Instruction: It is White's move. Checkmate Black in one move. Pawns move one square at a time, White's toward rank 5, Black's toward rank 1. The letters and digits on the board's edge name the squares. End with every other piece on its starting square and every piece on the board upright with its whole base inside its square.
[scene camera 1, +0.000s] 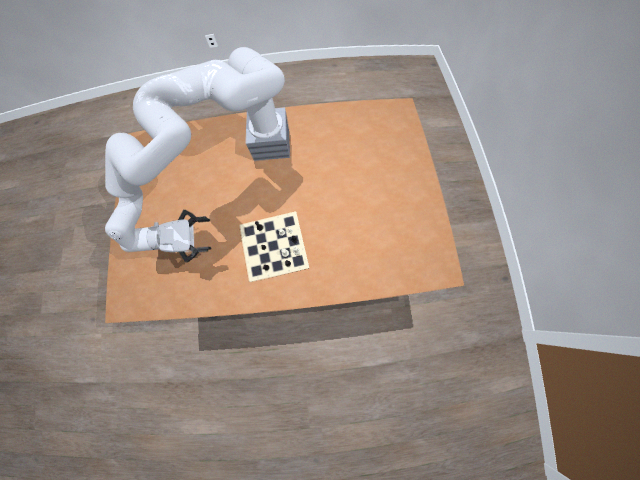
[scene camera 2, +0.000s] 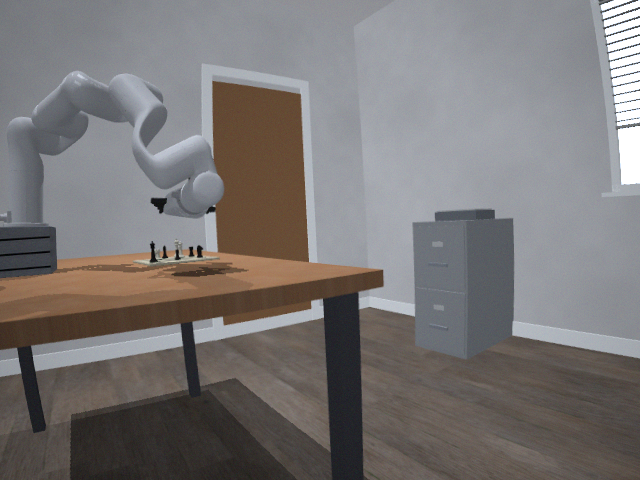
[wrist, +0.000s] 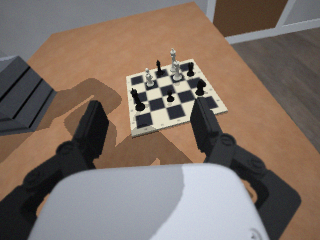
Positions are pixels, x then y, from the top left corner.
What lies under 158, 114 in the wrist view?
A chessboard.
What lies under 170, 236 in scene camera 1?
My gripper.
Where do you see a chessboard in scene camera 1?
252, 239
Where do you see my gripper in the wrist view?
149, 109
